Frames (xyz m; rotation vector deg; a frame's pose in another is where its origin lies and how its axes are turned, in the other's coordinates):
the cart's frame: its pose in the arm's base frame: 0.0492 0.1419 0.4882 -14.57 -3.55 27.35
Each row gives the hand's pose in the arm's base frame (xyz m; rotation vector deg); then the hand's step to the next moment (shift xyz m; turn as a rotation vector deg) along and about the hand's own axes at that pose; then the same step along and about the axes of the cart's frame.
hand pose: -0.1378 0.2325 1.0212 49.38 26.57 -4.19
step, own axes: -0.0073 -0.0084 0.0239 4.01 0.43 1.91
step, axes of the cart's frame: -0.0111 -0.0235 0.0046 3.60 -2.44 -0.98
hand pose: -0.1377 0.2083 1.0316 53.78 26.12 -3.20
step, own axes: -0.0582 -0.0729 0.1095 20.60 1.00 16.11
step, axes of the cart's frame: -0.0919 -0.1105 -0.0059 17.60 -18.87 -4.37
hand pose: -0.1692 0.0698 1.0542 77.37 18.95 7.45
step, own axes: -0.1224 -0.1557 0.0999 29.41 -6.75 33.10
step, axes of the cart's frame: -0.1637 -0.0649 -0.1348 21.99 -36.03 -14.97
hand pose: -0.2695 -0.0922 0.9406 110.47 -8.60 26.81
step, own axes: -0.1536 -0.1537 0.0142 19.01 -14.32 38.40
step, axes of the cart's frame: -0.0636 0.1164 -0.1727 15.51 -32.85 -26.86
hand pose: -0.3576 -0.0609 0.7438 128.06 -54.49 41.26
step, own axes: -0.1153 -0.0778 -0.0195 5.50 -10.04 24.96
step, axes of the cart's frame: 0.0377 0.1217 -0.0591 8.54 -15.59 -20.93
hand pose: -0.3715 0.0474 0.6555 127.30 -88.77 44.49
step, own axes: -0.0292 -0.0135 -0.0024 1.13 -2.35 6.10
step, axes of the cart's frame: 0.0169 0.0261 -0.0085 2.01 -3.60 -5.20
